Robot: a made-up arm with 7 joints.
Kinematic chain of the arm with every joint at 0, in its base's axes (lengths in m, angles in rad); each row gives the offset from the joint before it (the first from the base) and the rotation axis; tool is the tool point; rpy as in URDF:
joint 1: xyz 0 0 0 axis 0.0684 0.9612 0.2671
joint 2: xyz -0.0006 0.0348 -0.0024 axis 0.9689 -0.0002 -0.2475
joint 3: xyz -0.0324 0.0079 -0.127 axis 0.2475 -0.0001 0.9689
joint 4: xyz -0.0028 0 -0.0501 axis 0.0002 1 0
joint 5: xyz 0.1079 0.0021 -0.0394 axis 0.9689 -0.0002 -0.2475
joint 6: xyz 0.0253 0 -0.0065 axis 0.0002 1 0
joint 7: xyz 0.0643 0 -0.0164 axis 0.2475 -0.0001 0.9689
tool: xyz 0 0 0 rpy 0 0.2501 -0.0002
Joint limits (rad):
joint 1: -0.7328..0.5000
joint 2: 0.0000..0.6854
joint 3: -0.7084..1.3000
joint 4: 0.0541..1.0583
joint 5: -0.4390..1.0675
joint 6: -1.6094..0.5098
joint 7: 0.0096..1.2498
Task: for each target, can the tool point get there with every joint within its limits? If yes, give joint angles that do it. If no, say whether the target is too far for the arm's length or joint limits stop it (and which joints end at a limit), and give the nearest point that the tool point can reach.
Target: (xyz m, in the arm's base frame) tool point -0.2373 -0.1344 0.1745
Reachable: no: joint limits stop it (at a limit: joint 1, joint 2, joint 3, joint 4, joint 5, joint 6) | nearest point -0.0453 -0.0909 -0.1834 | short by 0.408 m
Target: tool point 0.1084 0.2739 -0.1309
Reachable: yes | joints -0.0081 0.5132 0.9648 0.2113 0.7479 -0.6448 1.0452
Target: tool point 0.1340 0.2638 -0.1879
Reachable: yes | joints -0.3355 0.2305 1.0786 0.2746 -0.1161 -0.1022 0.9091
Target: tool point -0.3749 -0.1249 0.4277
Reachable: no: too far | nearest point -0.0274 0.2461 0.0021 | short by 0.663 m
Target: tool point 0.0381 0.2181 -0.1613
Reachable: yes | joints 0.1864 0.2009 0.8823 0.1796 -0.0125 -1.1925 0.5929
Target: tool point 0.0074 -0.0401 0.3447
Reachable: no: joint limits stop it (at a limit: joint 1, joint 2, joint 4) | nearest point 0.1637 0.1738 0.0241 | short by 0.416 m
